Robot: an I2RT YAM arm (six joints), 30 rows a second.
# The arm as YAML. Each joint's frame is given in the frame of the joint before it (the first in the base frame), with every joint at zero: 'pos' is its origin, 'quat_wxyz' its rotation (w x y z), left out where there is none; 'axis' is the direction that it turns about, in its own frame. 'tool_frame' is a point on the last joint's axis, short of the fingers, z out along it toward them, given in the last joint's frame.
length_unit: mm
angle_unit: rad
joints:
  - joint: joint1
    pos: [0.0, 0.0, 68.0]
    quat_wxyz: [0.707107, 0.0, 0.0, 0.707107]
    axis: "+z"
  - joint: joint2
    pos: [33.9, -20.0, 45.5]
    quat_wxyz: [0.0, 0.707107, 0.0, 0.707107]
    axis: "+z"
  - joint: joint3
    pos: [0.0, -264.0, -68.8]
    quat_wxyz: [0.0, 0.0, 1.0, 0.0]
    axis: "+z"
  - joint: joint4
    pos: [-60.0, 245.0, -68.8]
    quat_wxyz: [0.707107, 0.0, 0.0, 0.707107]
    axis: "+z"
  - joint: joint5
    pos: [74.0, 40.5, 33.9]
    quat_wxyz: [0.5, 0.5, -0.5, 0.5]
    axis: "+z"
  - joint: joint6
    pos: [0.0, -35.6, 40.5]
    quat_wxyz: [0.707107, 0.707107, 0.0, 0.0]
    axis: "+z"
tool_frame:
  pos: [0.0, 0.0, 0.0]
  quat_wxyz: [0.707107, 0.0, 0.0, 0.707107]
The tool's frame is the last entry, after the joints.
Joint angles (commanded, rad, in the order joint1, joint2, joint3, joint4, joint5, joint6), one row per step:
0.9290 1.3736 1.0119 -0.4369 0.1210 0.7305
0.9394 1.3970 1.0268 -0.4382 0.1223 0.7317
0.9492 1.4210 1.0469 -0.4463 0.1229 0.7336
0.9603 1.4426 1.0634 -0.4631 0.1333 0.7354
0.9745 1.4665 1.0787 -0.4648 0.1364 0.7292
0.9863 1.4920 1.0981 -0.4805 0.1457 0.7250
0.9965 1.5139 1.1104 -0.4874 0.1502 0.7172
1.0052 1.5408 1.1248 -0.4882 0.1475 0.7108
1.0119 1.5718 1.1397 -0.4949 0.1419 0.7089
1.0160 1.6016 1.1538 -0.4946 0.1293 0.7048
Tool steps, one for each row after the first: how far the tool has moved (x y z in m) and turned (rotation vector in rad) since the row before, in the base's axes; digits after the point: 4 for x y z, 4 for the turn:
0.0006 0.0059 -0.0017 -0.0078 0.0057 0.0086
0.0007 0.0059 -0.0009 -0.0090 0.0076 0.0080
-0.0003 0.0048 -0.0021 -0.0214 0.0072 0.0028
-0.0006 0.0067 -0.0021 -0.0128 0.0011 0.0168
-0.0002 0.0058 -0.0024 -0.0240 0.0043 0.0089
-0.0004 0.0051 -0.0031 -0.0194 0.0027 0.0133
0.0005 0.0062 -0.0037 -0.0130 0.0061 0.0153
0.0009 0.0060 -0.0054 -0.0178 0.0151 0.0116
0.0015 0.0059 -0.0051 -0.0095 0.0150 0.0149

